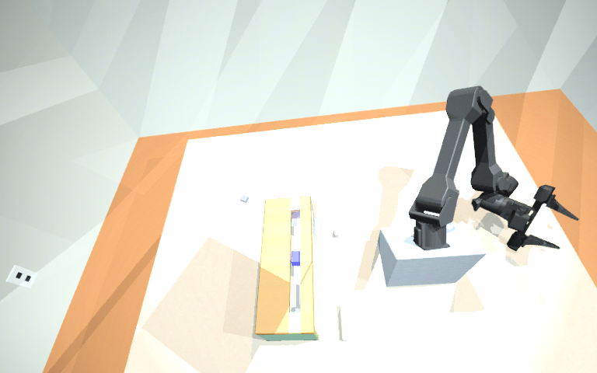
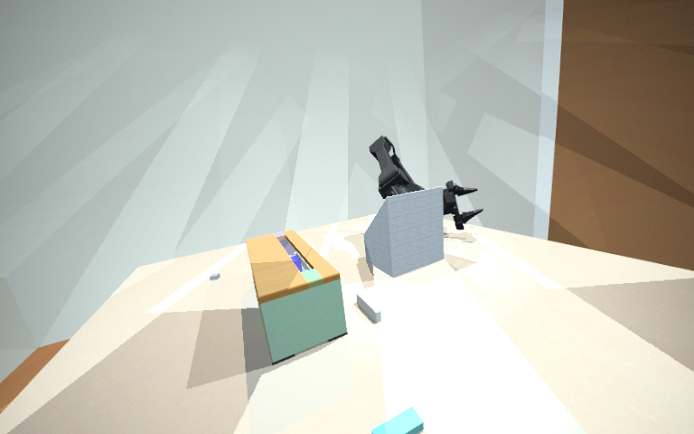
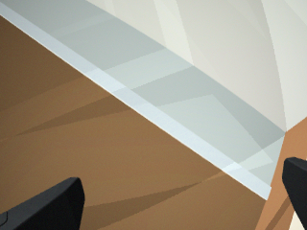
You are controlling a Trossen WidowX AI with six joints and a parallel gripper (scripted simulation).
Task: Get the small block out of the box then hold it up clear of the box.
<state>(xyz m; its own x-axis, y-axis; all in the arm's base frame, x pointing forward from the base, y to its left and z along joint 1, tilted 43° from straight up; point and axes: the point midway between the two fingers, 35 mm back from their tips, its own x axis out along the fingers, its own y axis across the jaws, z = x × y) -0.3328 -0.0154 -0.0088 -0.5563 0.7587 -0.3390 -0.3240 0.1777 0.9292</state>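
The long box is 680 mm ahead of my gripper tip, 70 mm to the right of it and 80 mm below it. Round my gripper tip: cyan block 710 mm ahead, 310 mm to the left, 130 mm below; then grey piece 870 mm ahead, 370 mm to the right, 130 mm below; then blue block 690 mm ahead, 80 mm to the right, 50 mm below.
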